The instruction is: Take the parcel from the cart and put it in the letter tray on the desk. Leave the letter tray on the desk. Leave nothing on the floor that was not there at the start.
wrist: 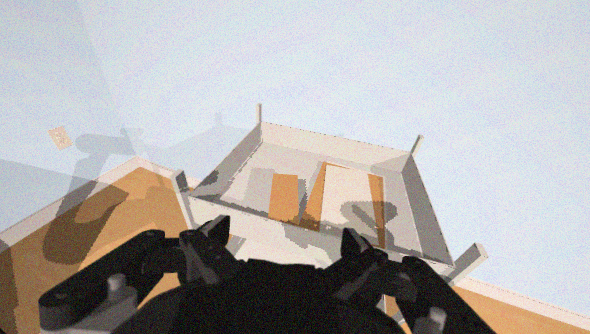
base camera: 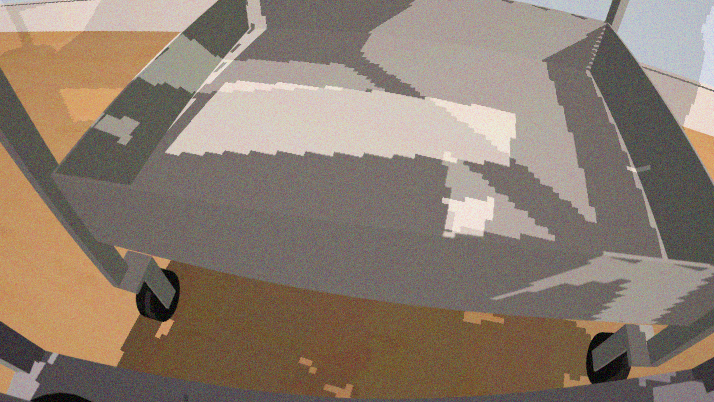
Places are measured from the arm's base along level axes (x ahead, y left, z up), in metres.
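Pixels of known places: gripper, fingertip midpoint: [wrist: 285,234].
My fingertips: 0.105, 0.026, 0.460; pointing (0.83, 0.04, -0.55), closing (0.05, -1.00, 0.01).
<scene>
For each thing: its top centre in the pictures, then the offset to it from my fingertips, as dx, dy, dz. Level surfaces: height alone.
- small plain orange-brown block, middle of its top: [wrist: 284,196] +0.182, +0.020, -0.143
- larger flat thing, middle of its top: [wrist: 347,196] +0.247, -0.116, -0.182
- orange-brown floor, its level: dz -0.857
- small patterned plate, middle of its top: [wrist: 54,128] +0.658, +1.284, -0.400
The grey cart [base camera: 280,250] [wrist: 335,137] shows its lower shelf in the base camera view and its walled top tray in the wrist view. In that top tray lie a small plain orange-brown block [wrist: 284,197] and, to its right, a larger flat thing [wrist: 347,200] with a white middle and orange-brown edges. I cannot tell for certain which is the parcel. My gripper [wrist: 285,234] is open, with nothing between its fingers. It is apart from both things, which show beyond the fingertips. The desk and the letter tray do not show in either view.
The cart's corner posts stick up above its tray. Its black casters [base camera: 158,295] [base camera: 608,358] stand on the orange-brown floor [base camera: 90,320], close to my base at the bottom edge. Pale walls [wrist: 450,75] rise behind the cart, with a small patterned plate [wrist: 60,138] at left.
</scene>
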